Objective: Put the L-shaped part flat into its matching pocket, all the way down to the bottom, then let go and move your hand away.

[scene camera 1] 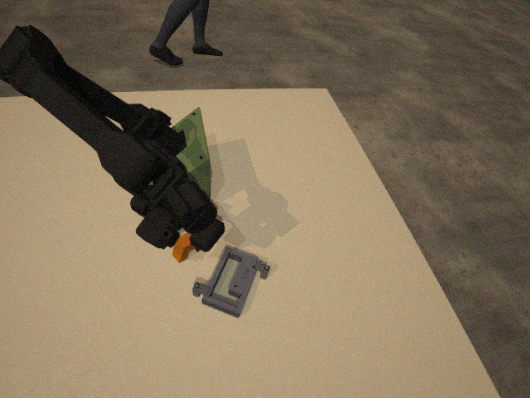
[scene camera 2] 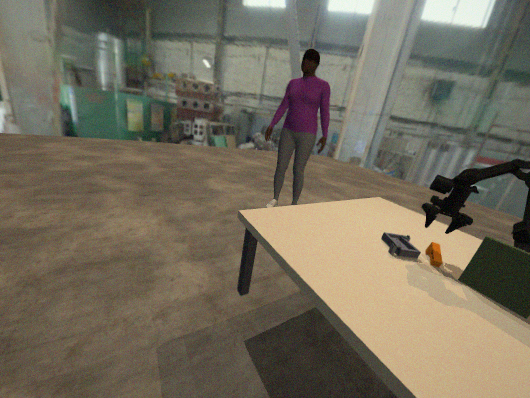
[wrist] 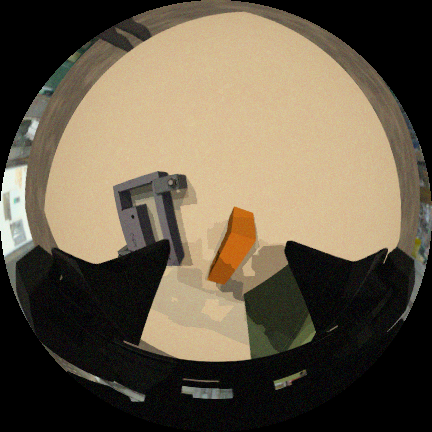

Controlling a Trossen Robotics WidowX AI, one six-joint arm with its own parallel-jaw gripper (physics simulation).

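Places are measured from the arm's base along level axes (x back, y right, z up), in centimetres.
Where they show: gripper, fingertip midpoint: (scene camera 1: pixel 181 239) (scene camera 2: pixel 435 230) (wrist: pixel 229 247); arm's base at its link origin: (scene camera 1: pixel 176 145) (scene camera 2: pixel 521 263).
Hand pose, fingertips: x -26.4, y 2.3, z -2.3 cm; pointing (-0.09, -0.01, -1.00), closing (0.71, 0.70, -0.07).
Things, the pixels of their top centre, and the offset from my fingertips. Level surfaces: height alone.
- orange L-shaped part at its top centre: (wrist: pixel 229 265) (scene camera 1: pixel 194 233) (scene camera 2: pixel 438 247) dy -3.3, dx +4.0, dz -5.2 cm
- grey pocket frame at its top centre: (wrist: pixel 136 227) (scene camera 1: pixel 232 276) (scene camera 2: pixel 402 239) dy -9.9, dx -7.8, dz -6.9 cm
- table at its surface level: dz -11.7 cm
The orange L-shaped part (scene camera 1: pixel 181 251) (scene camera 2: pixel 434 254) (wrist: pixel 236 243) lies on the table beside the grey pocket frame (scene camera 1: pixel 221 305) (scene camera 2: pixel 408 254) (wrist: pixel 171 230), apart from it. The frame lies on the table; its pocket is open and empty, with a raised block inside and a small lug at two sides. My gripper (scene camera 2: pixel 437 229) (wrist: pixel 229 247) is wide open and empty, above the orange part. In the wrist view the part shows between the two fingertips, and the left finger covers the near end of the frame. In scene camera 1 the gripper hides some of the part.
A green slanted block (scene camera 1: pixel 199 170) (scene camera 2: pixel 497 275) (wrist: pixel 272 312) stands on the table (scene camera 1: pixel 350 300) (scene camera 2: pixel 350 250) (wrist: pixel 225 100), close to my arm and behind the part in scene camera 1. A person (scene camera 2: pixel 307 105) stands on the floor beyond the table.
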